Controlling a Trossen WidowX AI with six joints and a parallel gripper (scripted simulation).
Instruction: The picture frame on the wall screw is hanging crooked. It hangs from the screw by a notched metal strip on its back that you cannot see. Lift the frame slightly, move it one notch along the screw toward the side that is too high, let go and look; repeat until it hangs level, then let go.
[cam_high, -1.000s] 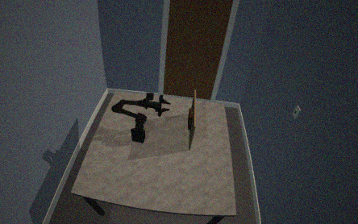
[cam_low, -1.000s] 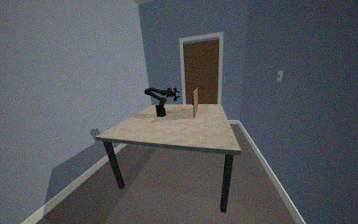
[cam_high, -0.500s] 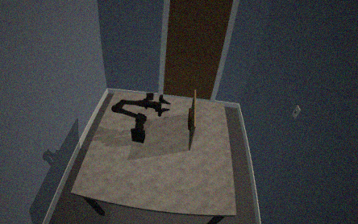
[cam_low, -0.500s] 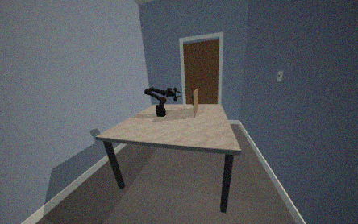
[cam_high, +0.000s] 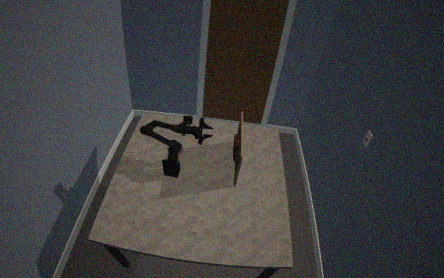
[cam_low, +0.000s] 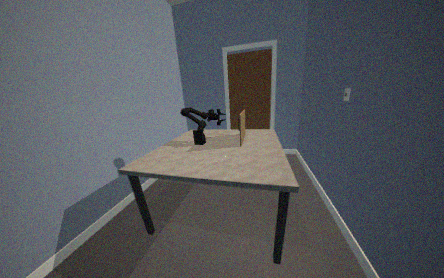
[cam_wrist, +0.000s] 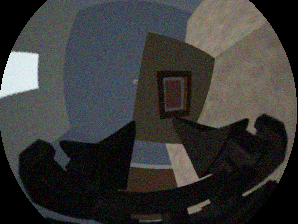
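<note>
Right now the picture frame is 18 cm ahead of my gripper tip, 9 cm below it and 1 cm to the right of it. Also, from my gripper tip: wall panel: 19 cm ahead, 10 cm below, 1 cm to the left.
</note>
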